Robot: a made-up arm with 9 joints. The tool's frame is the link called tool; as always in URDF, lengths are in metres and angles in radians. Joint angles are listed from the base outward.
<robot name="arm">
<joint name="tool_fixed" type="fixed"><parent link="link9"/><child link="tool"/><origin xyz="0.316 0.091 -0.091" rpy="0 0 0"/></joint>
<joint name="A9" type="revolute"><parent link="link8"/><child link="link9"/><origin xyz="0.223 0.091 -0.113" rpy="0 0 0"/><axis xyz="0 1 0"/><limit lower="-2.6" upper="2.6"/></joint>
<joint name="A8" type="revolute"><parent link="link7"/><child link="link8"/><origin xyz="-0.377 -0.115 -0.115" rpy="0 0 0"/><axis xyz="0 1 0"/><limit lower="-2.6" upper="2.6"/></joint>
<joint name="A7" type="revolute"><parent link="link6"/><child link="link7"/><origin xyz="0.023 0.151 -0.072" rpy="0 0 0"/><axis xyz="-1 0 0"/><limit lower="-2.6" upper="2.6"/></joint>
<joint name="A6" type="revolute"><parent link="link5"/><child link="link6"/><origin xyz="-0.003 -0.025 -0.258" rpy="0 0 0"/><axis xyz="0 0 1"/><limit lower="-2.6" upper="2.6"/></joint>
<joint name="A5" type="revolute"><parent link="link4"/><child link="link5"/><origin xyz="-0.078 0.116 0.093" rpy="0 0 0"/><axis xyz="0 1 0"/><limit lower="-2.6" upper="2.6"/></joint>
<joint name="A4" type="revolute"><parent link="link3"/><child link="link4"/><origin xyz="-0.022 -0.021 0.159" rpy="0 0 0"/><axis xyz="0 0 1"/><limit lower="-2.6" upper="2.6"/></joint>
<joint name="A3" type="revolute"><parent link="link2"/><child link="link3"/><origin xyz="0.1 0.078 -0.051" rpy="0 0 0"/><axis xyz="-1 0 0"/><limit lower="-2.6" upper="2.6"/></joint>
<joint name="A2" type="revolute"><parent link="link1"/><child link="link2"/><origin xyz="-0.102 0.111 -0.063" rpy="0 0 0"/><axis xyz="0 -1 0"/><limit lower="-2.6" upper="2.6"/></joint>
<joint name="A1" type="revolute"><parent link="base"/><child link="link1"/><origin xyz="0 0 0.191" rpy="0 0 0"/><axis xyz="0 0 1"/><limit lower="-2.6" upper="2.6"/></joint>
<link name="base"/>
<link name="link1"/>
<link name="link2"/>
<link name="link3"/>
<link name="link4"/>
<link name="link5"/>
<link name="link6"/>
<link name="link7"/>
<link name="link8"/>
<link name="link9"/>
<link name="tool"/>
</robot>
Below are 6 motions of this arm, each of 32 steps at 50 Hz.
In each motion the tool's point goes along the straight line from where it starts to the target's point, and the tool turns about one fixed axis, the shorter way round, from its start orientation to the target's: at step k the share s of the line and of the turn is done. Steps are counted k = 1, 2, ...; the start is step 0. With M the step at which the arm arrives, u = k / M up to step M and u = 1 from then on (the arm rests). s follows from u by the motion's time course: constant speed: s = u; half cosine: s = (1 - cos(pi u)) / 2; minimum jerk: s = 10 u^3 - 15 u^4 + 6 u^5.
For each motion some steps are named. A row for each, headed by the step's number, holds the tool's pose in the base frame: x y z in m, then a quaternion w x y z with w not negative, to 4 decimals.
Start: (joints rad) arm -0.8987 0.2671 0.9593 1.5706 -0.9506 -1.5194 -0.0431 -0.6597 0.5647
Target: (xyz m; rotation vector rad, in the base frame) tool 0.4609 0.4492 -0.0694 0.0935 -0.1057 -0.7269
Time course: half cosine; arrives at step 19
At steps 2, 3, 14, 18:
2: 0.5376 0.2362 -0.0936 0.8987 -0.0615 -0.1650 -0.4016
3: 0.5349 0.2435 -0.0928 0.9003 -0.0579 -0.1612 -0.4002
14: 0.4736 0.4139 -0.0734 0.9284 0.0279 -0.0706 -0.3636
18: 0.4614 0.4477 -0.0696 0.9321 0.0449 -0.0525 -0.3556

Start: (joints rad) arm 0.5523 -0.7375 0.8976 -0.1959 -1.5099 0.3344 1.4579 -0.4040 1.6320
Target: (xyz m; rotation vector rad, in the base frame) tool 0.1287 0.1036 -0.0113 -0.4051 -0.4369 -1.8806
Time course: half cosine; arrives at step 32
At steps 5, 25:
5: 0.2534 0.3624 0.1033 0.6713 -0.5715 -0.4358 -0.1811
25: 0.1437 0.1348 0.0025 0.5880 -0.2314 -0.2252 -0.7416

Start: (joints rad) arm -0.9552 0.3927 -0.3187 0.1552 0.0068 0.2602 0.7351 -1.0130 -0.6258
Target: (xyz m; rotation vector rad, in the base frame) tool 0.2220 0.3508 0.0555 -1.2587 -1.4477 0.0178
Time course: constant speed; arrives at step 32
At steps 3, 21, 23, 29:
3: 0.2082 0.6240 0.2014 0.5017 -0.4596 -0.7318 0.0388
21: 0.2168 0.4544 0.1108 0.5483 -0.5093 -0.6631 0.0195
23: 0.2177 0.4356 0.1008 0.5531 -0.5145 -0.6550 0.0173
29: 0.2206 0.3791 0.0706 0.5673 -0.5298 -0.6304 0.0108

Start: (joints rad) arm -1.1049 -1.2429 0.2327 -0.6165 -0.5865 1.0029 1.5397 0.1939 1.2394
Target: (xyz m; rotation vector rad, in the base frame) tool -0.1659 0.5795 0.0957 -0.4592 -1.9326 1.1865
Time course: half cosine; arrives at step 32
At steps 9, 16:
9: -0.2103 -0.0444 0.0010 0.1544 -0.4347 0.8302 -0.3130
16: -0.1931 0.1978 0.0378 0.0719 0.2101 -0.8838 0.4118

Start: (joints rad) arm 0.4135 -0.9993 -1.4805 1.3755 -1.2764 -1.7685 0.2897 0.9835 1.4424
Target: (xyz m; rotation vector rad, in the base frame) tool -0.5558 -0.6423 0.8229 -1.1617 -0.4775 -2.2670
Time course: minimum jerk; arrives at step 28
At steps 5, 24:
5: 0.2595 0.1757 0.9481 0.2738 -0.6863 -0.4401 -0.5102
24: -0.5360 -0.6224 0.8259 0.2724 -0.4392 -0.1845 -0.8360

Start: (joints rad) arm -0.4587 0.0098 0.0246 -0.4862 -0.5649 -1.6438 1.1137 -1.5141 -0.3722
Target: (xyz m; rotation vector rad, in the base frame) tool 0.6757 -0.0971 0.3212 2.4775 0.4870 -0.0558
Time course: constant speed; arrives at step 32
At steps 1, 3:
1: 0.5949 -0.0800 0.4716 0.3461 -0.8016 -0.0758 -0.4816
3: 0.6001 -0.0811 0.4619 0.3069 -0.8308 -0.0855 -0.4564

